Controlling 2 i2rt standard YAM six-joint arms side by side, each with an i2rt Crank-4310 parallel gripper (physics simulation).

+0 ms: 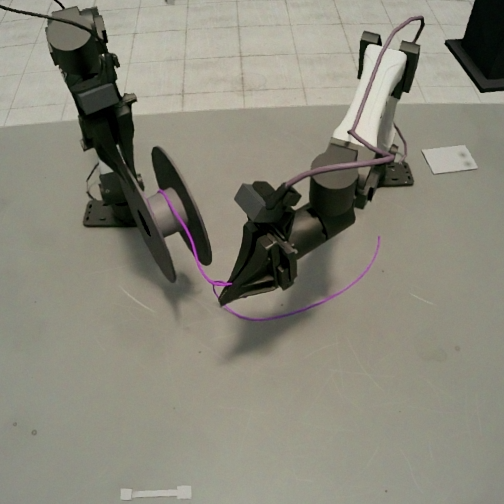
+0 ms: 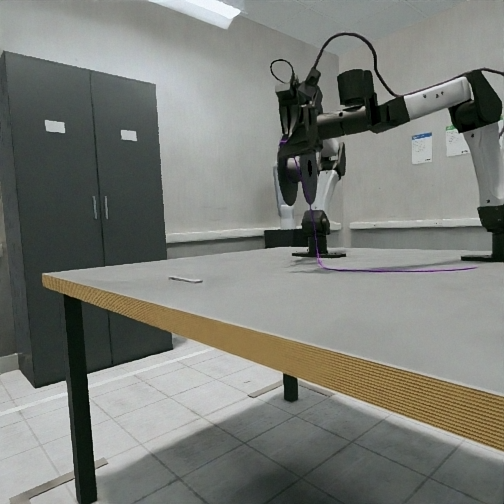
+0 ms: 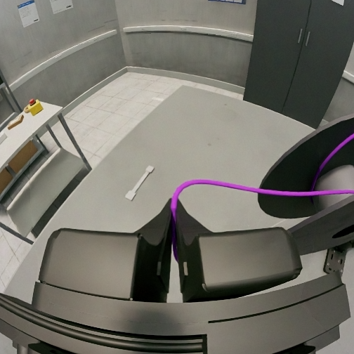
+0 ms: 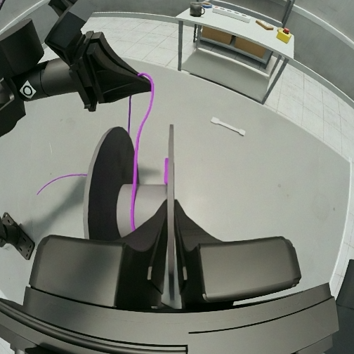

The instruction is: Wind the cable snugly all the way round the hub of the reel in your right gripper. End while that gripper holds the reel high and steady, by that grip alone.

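The dark reel [image 1: 172,172] [image 2: 288,187] [image 3: 290,170] [image 4: 107,175] is in the air with its grey hub [image 1: 160,215] [image 4: 150,195] roughly level. My right gripper [image 1: 141,192] [image 4: 170,202] is shut on the rim of its near flange. The purple cable [image 1: 257,319] [image 2: 380,271] [image 3: 220,183] [image 4: 136,155] crosses the hub between the flanges and runs to my left gripper [image 1: 221,301] [image 2: 282,150] [image 3: 173,200] [image 4: 153,86], which is shut on it beside the reel. Its tail drops to the table. A short cable piece shows by the near flange. The hub's far side is hidden.
A white bar-shaped piece [image 1: 156,493] [image 2: 185,279] [image 3: 140,183] [image 4: 228,126] lies on the table [image 1: 300,425]. A white card [image 1: 449,159] lies near the left arm's base. A side table [image 3: 15,140] [image 4: 240,22] and a dark cabinet [image 2: 60,200] stand beyond the table.
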